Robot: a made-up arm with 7 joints. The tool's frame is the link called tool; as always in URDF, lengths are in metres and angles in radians. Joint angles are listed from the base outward.
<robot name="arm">
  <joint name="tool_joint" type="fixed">
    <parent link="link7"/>
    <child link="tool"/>
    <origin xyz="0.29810 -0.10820 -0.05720" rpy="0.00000 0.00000 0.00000"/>
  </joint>
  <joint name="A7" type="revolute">
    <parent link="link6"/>
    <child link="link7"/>
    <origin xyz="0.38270 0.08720 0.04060" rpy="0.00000 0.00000 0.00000"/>
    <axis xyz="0 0 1"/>
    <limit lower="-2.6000" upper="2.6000"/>
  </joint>
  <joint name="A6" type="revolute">
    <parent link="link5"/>
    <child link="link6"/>
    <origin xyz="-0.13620 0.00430 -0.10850" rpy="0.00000 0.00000 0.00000"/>
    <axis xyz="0 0 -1"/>
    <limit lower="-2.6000" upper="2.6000"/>
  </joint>
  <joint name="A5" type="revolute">
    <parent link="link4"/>
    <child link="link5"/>
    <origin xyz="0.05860 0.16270 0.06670" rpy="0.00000 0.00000 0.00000"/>
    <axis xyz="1 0 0"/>
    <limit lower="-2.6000" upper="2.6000"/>
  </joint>
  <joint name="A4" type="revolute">
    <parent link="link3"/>
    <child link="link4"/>
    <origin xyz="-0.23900 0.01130 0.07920" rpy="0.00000 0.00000 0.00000"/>
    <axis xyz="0 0 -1"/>
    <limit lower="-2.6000" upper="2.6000"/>
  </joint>
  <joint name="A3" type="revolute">
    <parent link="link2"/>
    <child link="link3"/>
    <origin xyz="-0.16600 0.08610 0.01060" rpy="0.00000 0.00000 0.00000"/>
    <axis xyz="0 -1 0"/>
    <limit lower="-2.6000" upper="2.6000"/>
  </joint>
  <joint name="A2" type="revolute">
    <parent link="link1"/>
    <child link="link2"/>
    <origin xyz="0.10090 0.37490 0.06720" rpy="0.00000 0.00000 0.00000"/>
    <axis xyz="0 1 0"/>
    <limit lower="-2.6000" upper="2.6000"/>
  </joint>
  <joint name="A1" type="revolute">
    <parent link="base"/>
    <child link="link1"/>
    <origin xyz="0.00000 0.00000 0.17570" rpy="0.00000 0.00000 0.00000"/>
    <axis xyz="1 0 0"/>
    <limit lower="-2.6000" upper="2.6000"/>
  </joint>
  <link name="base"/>
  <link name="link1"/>
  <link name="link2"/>
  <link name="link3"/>
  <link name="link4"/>
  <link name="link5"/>
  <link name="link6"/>
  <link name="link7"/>
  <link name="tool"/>
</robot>
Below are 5 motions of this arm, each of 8 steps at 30 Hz.
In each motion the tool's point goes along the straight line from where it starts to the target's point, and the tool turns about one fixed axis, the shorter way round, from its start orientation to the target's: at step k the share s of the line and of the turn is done. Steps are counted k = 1, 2, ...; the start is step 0. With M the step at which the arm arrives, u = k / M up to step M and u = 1 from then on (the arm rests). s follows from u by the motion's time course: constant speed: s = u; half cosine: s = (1 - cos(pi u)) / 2; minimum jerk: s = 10 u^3 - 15 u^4 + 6 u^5.
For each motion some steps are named. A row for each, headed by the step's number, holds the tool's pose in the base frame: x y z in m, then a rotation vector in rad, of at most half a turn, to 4 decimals.
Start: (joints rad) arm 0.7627 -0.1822 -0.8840 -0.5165 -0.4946 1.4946 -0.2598
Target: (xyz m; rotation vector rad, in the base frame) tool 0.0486 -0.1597 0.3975 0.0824 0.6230 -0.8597
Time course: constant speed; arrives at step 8
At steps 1, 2, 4, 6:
1: 0.0649 -0.2462 0.4514 0.0743 0.5210 -0.9025
2: 0.0626 -0.2338 0.4437 0.0755 0.5357 -0.8965
4: 0.0579 -0.2091 0.4283 0.0778 0.5648 -0.8844
6: 0.0533 -0.1844 0.4129 0.0801 0.5939 -0.8721

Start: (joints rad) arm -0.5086 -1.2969 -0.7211 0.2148 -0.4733 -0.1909 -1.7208
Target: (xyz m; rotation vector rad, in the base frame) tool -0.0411 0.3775 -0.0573 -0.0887 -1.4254 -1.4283
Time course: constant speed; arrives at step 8
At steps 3, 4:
3: -0.0525 0.3554 -0.0601 -0.1939 -1.2728 -1.5192
4: -0.0502 0.3598 -0.0596 -0.1730 -1.3038 -1.5018

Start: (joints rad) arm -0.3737 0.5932 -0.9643 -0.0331 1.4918 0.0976 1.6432
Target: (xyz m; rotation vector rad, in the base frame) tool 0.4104 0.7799 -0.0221 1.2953 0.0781 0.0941
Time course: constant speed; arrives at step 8
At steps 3, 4, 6, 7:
3: 0.4386 0.7581 -0.0828 1.2533 0.0771 0.0593
4: 0.4330 0.7624 -0.0706 1.2617 0.0773 0.0662
6: 0.4217 0.7712 -0.0464 1.2785 0.0777 0.0801
7: 0.4160 0.7755 -0.0342 1.2869 0.0779 0.0871

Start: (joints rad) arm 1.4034 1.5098 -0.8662 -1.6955 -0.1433 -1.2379 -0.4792
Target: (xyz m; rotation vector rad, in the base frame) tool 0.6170 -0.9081 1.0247 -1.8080 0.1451 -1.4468
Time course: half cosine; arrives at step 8
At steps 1, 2, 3, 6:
1: 0.7285 -0.7974 0.9652 -1.8646 0.0914 -1.2721
2: 0.7159 -0.8099 0.9719 -1.8587 0.0975 -1.2919
3: 0.6971 -0.8286 0.9819 -1.8497 0.1065 -1.3214
6: 0.6340 -0.8913 1.0156 -1.8173 0.1369 -1.4203

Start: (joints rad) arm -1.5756 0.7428 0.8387 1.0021 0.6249 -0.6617 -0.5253
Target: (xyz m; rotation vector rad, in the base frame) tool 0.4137 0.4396 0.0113 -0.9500 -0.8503 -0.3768
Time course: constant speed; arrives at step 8
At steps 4, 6, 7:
4: 0.3819 0.4236 -0.0573 -0.9150 -0.8757 -0.3234
6: 0.3978 0.4316 -0.0230 -0.9326 -0.8631 -0.3501
7: 0.4057 0.4356 -0.0059 -0.9413 -0.8567 -0.3634

